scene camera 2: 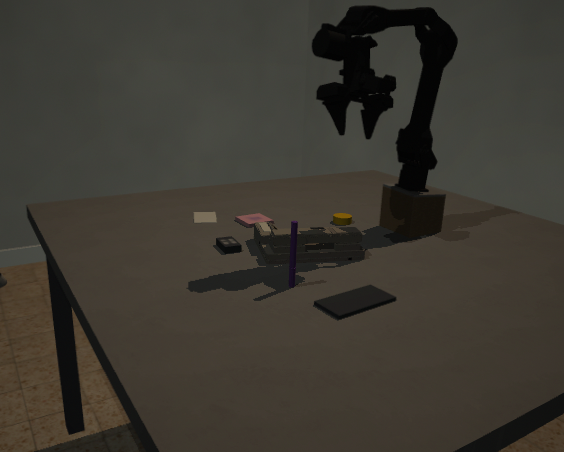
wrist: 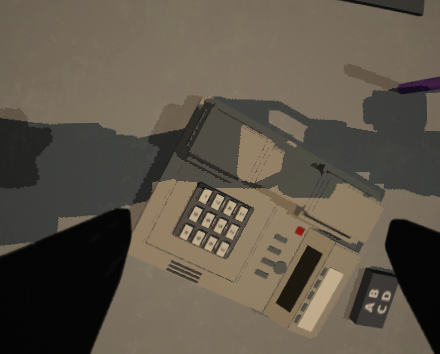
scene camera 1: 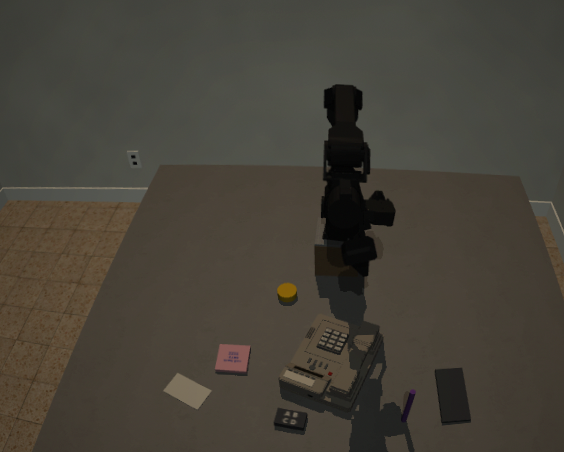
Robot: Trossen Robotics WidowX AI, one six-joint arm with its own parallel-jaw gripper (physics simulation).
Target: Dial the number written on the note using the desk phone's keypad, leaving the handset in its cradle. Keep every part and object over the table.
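Places are measured from the arm's base along level axes (x back, y right, z up), in millimetres.
Pixels of known places: gripper, fingertip midpoint: (scene camera 2: 355,137) (wrist: 261,228) (scene camera 1: 363,263); arm's base, link origin: (scene camera 2: 411,188) (scene camera 1: 336,232).
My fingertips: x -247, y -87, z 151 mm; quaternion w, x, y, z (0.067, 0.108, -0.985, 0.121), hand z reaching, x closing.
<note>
Ahead of a thing's pixels: the offset from my fingertips to its top centre. "pt": to the spot under its first point.
The beige desk phone {dx -81, dy +45, dz -218 mm} (scene camera 1: 300,352) (scene camera 2: 310,235) (wrist: 162,232) sits on the table, turned at an angle. Its keypad {pt dx -37, dy +52, dz -228 mm} (scene camera 1: 333,340) (wrist: 214,220) faces up. The handset {dx -89, dy -7, dz -200 mm} (wrist: 260,155) lies in its cradle along one side, partly in shadow. A pink note pad {dx -111, dy +277, dz -250 mm} (scene camera 1: 233,358) (scene camera 2: 254,220) with small blue writing lies beside the phone; the writing is too small to read. A cream paper {dx -220, dy +359, dz -258 mm} (scene camera 1: 187,390) (scene camera 2: 205,217) lies beyond it, with no visible writing. My gripper (scene camera 2: 355,135) (wrist: 261,228) is open and empty, pointing down high above the table. In the wrist view the keypad shows between its fingers.
A black block marked ABCD {dx -247, dy +111, dz -244 mm} (scene camera 1: 291,420) (scene camera 2: 228,245) (wrist: 375,299) lies near the phone's display end. A purple stick {dx -212, dy -133, dz -129 mm} (scene camera 1: 408,406) (scene camera 2: 293,255) (wrist: 420,86) stands upright near a flat dark slab {dx -137, dy -240, dz -253 mm} (scene camera 1: 452,395) (scene camera 2: 355,301) (wrist: 395,4). A yellow disc {dx +111, dy +194, dz -241 mm} (scene camera 1: 287,292) (scene camera 2: 342,219) lies between phone and arm base.
</note>
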